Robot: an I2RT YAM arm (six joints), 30 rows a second.
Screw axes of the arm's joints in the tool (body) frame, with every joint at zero. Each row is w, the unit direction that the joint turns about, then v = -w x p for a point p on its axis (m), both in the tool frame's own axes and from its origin. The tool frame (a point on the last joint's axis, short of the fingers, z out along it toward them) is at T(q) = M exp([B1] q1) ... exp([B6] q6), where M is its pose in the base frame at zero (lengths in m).
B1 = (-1, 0, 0, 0, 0.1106, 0)
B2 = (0, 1, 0, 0.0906, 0, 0.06)
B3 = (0, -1, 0, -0.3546, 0, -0.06)
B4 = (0, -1, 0, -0.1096, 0, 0)
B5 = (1, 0, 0, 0, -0.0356, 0)
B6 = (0, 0, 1, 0, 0, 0)
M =
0 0 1 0.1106
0 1 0 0
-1 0 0 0.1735
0 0 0 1
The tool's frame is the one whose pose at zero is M.
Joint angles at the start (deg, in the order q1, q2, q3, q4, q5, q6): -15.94 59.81 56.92 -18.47 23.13 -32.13
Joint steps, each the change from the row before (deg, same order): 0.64 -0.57 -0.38 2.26 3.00 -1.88; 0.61 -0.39 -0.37 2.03 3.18 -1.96; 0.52 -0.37 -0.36 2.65 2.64 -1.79; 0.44 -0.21 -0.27 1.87 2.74 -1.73; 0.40 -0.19 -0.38 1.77 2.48 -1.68; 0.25 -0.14 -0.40 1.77 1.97 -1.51; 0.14 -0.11 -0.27 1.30 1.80 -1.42; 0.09 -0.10 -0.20 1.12 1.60 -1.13; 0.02 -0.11 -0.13 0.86 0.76 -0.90; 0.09 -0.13 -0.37 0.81 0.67 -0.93; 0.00 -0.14 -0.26 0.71 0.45 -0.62
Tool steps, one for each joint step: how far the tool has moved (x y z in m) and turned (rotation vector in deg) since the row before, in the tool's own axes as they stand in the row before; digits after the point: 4 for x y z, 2 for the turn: -0.0026 -0.0019 -0.0029 3.28 -0.63 -1.06; -0.0019 -0.0016 -0.0021 3.22 -0.07 -1.17; -0.0027 -0.0024 -0.0020 3.13 -0.61 -0.55; -0.0016 -0.0018 -0.0014 2.78 0.22 -0.82; -0.0009 -0.0012 -0.0011 2.45 0.34 -0.82; -0.0006 -0.0011 -0.0006 2.09 0.25 -0.61; -0.0002 -0.0012 -0.0005 1.82 0.50 -0.70; -0.0002 -0.0014 -0.0004 1.62 0.51 -0.46; -0.0003 -0.0012 -0.0003 0.96 0.10 -0.33; 0.0005 0.0001 -0.0003 0.70 0.13 -0.54; 0.0003 -0.0004 -0.0003 0.62 0.04 -0.21
